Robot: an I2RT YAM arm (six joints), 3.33 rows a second.
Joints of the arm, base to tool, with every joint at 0 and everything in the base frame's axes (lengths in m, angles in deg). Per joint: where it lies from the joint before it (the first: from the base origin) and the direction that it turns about. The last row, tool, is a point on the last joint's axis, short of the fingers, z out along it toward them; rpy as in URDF.
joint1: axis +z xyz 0 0 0.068
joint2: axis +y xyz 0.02 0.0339 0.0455
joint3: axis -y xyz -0.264 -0.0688 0
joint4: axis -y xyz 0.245 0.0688 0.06
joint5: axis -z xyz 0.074 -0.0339 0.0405
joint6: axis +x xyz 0.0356 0 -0.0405
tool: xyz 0 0 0 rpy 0 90 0
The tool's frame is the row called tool.
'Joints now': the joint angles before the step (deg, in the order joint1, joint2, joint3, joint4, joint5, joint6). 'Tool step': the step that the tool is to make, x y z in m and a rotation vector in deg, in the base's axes. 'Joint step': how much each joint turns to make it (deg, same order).
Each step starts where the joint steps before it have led.
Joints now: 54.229, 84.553, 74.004, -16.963, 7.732, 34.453
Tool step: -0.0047, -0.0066, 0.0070, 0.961, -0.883, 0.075
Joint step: -0.008, -1.933, -0.624, 0.011, -0.004, -0.177
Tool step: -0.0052, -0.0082, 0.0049, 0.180, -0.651, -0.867
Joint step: 0.003, -2.100, -0.874, -0.700, 0.968, 0.000
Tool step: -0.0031, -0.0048, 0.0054, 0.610, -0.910, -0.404
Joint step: 0.007, -1.324, -0.265, -0.005, 0.534, -0.173
